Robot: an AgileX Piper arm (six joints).
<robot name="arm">
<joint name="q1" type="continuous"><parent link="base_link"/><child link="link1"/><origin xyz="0 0 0.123"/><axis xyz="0 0 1"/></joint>
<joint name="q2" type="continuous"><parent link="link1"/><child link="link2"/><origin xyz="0 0 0"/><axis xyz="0 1 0"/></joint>
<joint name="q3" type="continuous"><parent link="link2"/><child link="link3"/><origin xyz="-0.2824 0 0.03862"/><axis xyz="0 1 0"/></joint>
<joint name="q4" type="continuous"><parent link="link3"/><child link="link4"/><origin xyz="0.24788 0 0.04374"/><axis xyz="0.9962 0 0.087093"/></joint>
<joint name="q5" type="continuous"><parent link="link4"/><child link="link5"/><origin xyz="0 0 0"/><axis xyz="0 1 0"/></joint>
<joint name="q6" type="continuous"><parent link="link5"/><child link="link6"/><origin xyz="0.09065 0 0.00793"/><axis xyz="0.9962 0 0.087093"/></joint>
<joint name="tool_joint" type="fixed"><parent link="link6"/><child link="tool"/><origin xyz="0 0 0" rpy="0 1.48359 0"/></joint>
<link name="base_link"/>
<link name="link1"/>
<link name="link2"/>
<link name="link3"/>
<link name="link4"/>
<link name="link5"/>
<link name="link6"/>
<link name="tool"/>
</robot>
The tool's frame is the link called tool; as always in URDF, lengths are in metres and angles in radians. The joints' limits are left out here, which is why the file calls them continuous.
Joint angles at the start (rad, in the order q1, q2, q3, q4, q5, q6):
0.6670 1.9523 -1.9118 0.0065 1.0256 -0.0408
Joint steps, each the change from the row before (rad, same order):
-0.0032 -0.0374 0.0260 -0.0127 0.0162 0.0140
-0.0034 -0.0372 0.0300 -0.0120 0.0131 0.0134
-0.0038 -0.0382 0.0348 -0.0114 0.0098 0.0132
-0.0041 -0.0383 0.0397 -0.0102 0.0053 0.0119
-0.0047 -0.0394 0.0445 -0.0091 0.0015 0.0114
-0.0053 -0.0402 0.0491 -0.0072 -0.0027 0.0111
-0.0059 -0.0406 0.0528 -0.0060 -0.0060 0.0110
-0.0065 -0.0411 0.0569 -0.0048 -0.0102 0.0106
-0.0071 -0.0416 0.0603 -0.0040 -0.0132 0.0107
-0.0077 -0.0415 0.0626 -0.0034 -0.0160 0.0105
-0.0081 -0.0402 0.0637 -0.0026 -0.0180 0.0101
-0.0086 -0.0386 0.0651 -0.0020 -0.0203 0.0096
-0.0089 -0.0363 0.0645 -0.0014 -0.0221 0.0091
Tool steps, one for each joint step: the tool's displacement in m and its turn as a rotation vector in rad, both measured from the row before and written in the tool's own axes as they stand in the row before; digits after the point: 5 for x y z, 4 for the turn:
0.00419 -0.00215 -0.01205 0.0125 0.0052 0.0102
0.00513 -0.00229 -0.01083 0.0122 0.0062 0.0103
0.00612 -0.00250 -0.00996 0.0120 0.0066 0.0109
0.00705 -0.00258 -0.00859 0.0112 0.0068 0.0104
0.00799 -0.00277 -0.00767 0.0105 0.0066 0.0108
0.00888 -0.00285 -0.00663 0.0091 0.0062 0.0117
0.00969 -0.00297 -0.00559 0.0082 0.0062 0.0125
0.01051 -0.00306 -0.00448 0.0073 0.0056 0.0129
0.01131 -0.00318 -0.00352 0.0068 0.0055 0.0137
0.01192 -0.00329 -0.00255 0.0064 0.0052 0.0140
0.01233 -0.00330 -0.00140 0.0058 0.0056 0.0142
0.01276 -0.00333 -0.00011 0.0054 0.0063 0.0142
0.01277 -0.00330 0.00093 0.0049 0.0062 0.0142

